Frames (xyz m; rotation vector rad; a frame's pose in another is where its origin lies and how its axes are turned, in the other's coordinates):
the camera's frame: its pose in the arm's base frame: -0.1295 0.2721 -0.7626 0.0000 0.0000 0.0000
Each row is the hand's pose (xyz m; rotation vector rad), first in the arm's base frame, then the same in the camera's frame.
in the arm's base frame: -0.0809 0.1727 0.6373 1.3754 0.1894 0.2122
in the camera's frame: 0.0486 -0.0994 1.3999 1.3754 0.1894 0.2122
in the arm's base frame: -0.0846 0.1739 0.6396 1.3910 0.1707 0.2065
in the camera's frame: 0.0449 -0.0982 1.4022 1.3910 0.1707 0.2065
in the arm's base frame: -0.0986 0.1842 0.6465 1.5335 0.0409 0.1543
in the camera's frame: 0.0309 -0.0879 1.4091 1.5335 0.0409 0.1543
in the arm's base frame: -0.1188 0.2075 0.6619 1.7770 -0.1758 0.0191
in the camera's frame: 0.0107 -0.0646 1.4245 1.7770 -0.1758 0.0191
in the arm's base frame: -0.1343 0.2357 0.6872 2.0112 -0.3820 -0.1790
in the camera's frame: -0.0048 -0.0364 1.4498 2.0112 -0.3820 -0.1790
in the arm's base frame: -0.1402 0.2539 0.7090 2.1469 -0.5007 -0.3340
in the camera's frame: -0.0107 -0.0182 1.4716 2.1469 -0.5007 -0.3340
